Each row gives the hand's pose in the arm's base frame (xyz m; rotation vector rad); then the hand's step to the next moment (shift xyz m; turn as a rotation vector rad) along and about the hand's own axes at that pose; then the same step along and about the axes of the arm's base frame.
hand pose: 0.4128 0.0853 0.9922 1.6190 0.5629 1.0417
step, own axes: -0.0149 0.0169 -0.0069 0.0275 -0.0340 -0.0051
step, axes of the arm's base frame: -0.0159 -0.0134 0.0110 0.0146 0.0350 -0.0224
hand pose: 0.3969 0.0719 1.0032 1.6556 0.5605 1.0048
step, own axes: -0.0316 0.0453 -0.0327 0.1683 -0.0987 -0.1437
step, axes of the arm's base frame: -0.0498 -0.0213 0.0344 -0.0182 0.2403 -0.0256
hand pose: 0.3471 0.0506 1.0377 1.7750 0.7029 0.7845
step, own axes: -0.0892 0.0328 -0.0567 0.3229 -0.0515 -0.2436
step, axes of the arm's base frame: -0.0961 -0.0461 0.0297 0.0036 0.4011 0.0733
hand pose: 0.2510 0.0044 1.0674 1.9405 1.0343 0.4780
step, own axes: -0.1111 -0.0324 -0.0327 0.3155 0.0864 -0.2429
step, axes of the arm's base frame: -0.1017 -0.0641 -0.0022 0.0660 0.3555 0.1878
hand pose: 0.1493 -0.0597 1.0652 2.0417 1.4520 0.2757
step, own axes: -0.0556 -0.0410 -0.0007 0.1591 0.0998 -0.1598
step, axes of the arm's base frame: -0.0534 -0.0417 -0.0138 0.0588 0.1807 0.1572
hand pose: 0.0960 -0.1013 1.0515 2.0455 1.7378 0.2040
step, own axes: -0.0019 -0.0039 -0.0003 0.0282 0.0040 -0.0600
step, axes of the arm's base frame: -0.0040 -0.0013 -0.0011 -0.0143 0.0410 0.0502
